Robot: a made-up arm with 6 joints.
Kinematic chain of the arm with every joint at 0, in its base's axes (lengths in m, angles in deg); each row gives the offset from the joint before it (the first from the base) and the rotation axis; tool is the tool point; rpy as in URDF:
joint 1: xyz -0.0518 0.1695 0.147 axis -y
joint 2: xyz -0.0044 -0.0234 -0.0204 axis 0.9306 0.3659 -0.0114
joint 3: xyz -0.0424 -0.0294 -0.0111 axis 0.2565 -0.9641 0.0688
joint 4: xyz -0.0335 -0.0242 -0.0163 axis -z
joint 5: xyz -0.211 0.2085 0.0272 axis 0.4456 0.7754 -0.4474
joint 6: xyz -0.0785 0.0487 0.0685 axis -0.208 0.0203 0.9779
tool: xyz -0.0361 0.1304 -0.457 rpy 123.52 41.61 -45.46
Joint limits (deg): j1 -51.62..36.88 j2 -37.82..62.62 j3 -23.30..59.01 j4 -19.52..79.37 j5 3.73..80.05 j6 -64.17..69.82
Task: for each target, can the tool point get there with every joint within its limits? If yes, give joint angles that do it. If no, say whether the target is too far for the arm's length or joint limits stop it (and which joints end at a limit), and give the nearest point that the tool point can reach.
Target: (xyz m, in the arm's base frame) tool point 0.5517 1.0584 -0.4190
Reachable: no: too far | nearest point 0.2699 0.6521 -0.2008 | short by 0.540 m
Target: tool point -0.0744 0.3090 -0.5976
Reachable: yes | joints 26.11 -28.29 39.00 -3.90 46.79 39.25
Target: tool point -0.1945 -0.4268 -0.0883
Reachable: no: joint limits stop it (at a limit: joint 2, joint 4, joint 5, joint 6) | nearest point -0.3451 -0.1563 -0.3366 | short by 0.397 m
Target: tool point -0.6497 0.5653 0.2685
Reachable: yes | joints -26.84 14.40 8.36 0.01 39.44 49.43
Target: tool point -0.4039 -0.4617 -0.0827
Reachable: no: joint limits stop it (at a limit: joint 2, joint 4, joint 5, joint 6) | nearest point -0.5263 -0.1570 -0.1626 | short by 0.338 m
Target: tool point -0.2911 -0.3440 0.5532
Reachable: no: joint limits stop it (at a limit: joint 2, joint 3, joint 4, joint 5, joint 6) | nearest point -0.4245 -0.0282 0.7797 | short by 0.411 m
